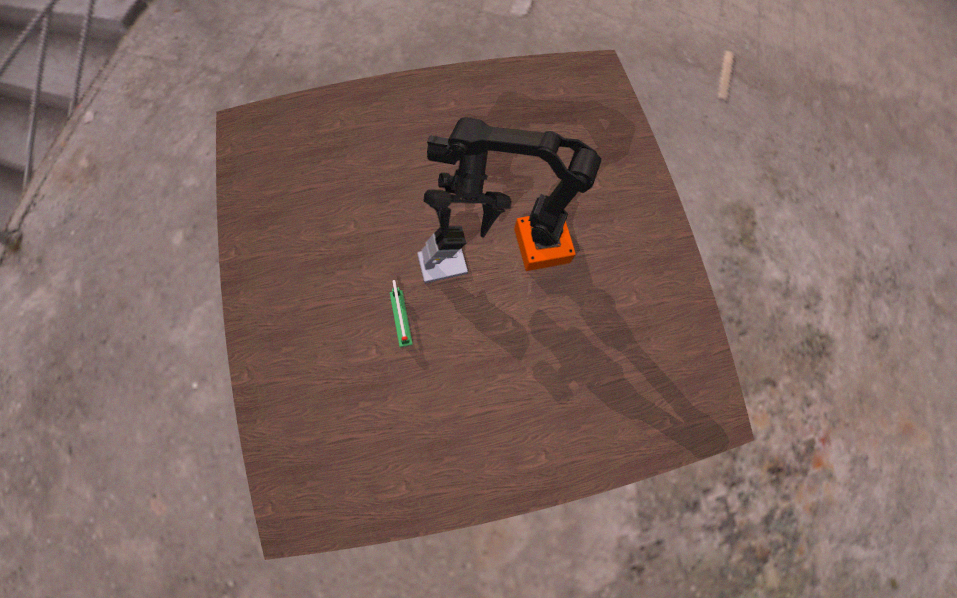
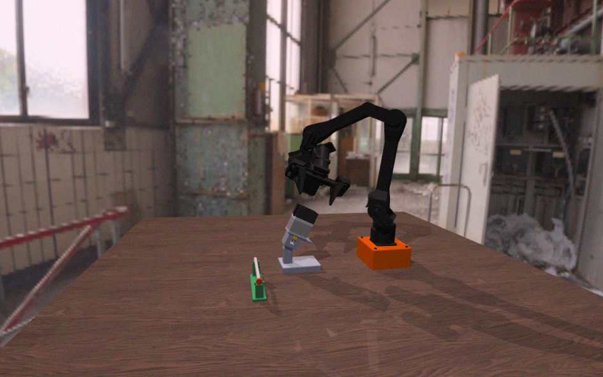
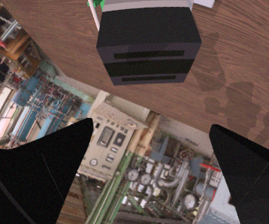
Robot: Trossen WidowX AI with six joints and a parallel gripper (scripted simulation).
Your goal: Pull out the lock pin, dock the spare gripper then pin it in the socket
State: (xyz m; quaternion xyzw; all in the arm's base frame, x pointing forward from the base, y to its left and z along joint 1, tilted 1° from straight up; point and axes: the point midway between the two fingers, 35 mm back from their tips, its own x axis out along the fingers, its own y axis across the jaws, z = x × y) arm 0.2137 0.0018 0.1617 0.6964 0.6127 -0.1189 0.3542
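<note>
Right now my gripper tip is 160 mm short of the green stand, 100 mm to the right of it and 180 mm above it. From my gripper tip the other things lie so: grey mount 50 mm ahead, 20 mm to the right, 150 mm below; spare gripper 40 mm ahead, 20 mm to the right, 80 mm below.
</note>
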